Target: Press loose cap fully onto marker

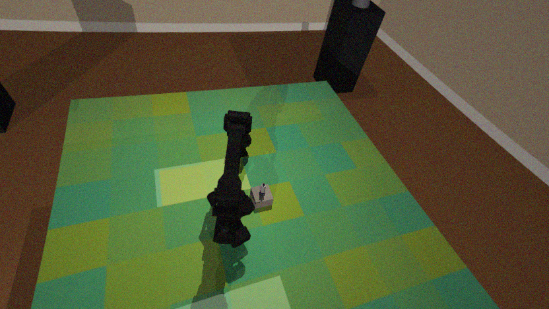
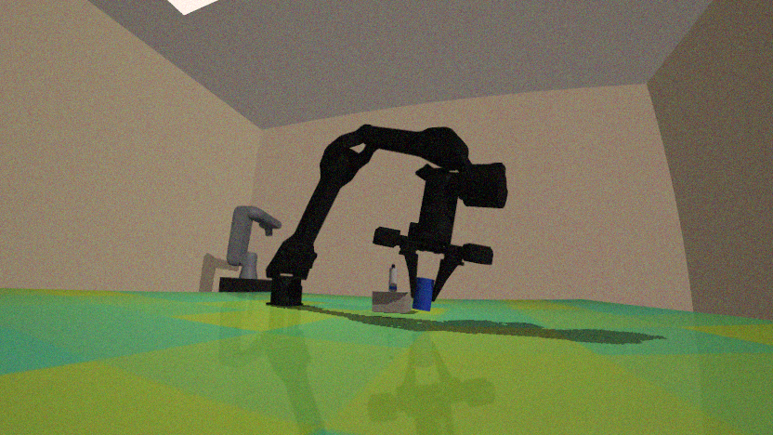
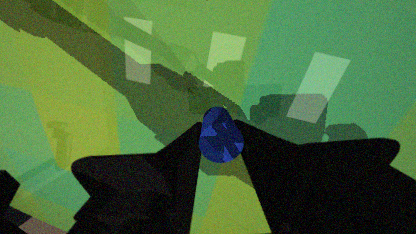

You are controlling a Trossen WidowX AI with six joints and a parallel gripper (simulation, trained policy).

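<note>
My gripper tip is now 15 cm to the right of the grey holder block, 9 cm past it and 1 cm above it. The rest, counted from my gripper tip: blue cap: 1 cm above.
</note>
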